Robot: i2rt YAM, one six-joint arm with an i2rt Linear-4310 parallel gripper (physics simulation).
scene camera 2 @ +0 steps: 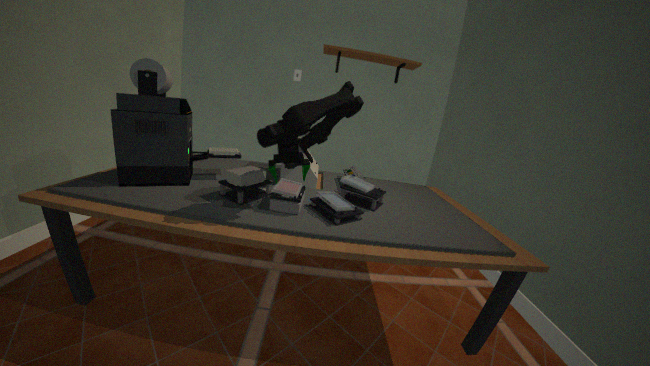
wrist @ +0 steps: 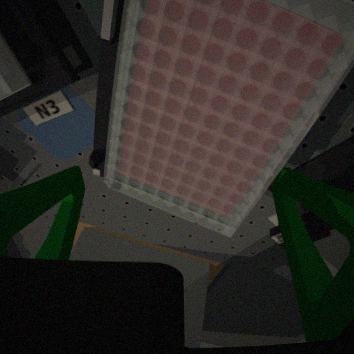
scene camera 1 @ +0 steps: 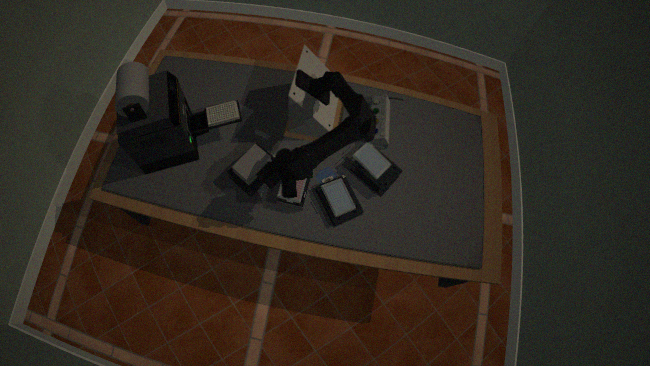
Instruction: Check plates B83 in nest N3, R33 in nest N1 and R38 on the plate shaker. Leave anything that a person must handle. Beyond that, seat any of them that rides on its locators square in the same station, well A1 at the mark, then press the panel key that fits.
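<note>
A clear plate with pink wells point(scene camera 1: 300, 189) point(scene camera 2: 288, 187) point(wrist: 210, 100) sits on a low, light-sided station; its code is not readable, and whether it is seated flat is unclear. My gripper point(scene camera 2: 289, 173) point(wrist: 177, 176) is open and empty, its green fingers above the plate's far end in scene camera 2; the right fingertip overlaps the plate's edge in the wrist view. A pale-topped plate point(scene camera 1: 339, 196) point(scene camera 2: 336, 201) lies in a dark nest beside the N3 label point(wrist: 48, 107). Another pale plate point(scene camera 1: 372, 160) point(scene camera 2: 358, 184) and a grey-topped one point(scene camera 1: 251, 162) point(scene camera 2: 244, 175) rest in dark nests, labels unreadable.
The key panel point(scene camera 1: 384, 127) has coloured keys, partly behind the arm. A black machine point(scene camera 1: 157, 132) point(scene camera 2: 152, 140) with a roll stands left, holding out a plate point(scene camera 1: 223, 113) point(scene camera 2: 224, 151). A white board point(scene camera 1: 312, 62) stands tilted behind the arm.
</note>
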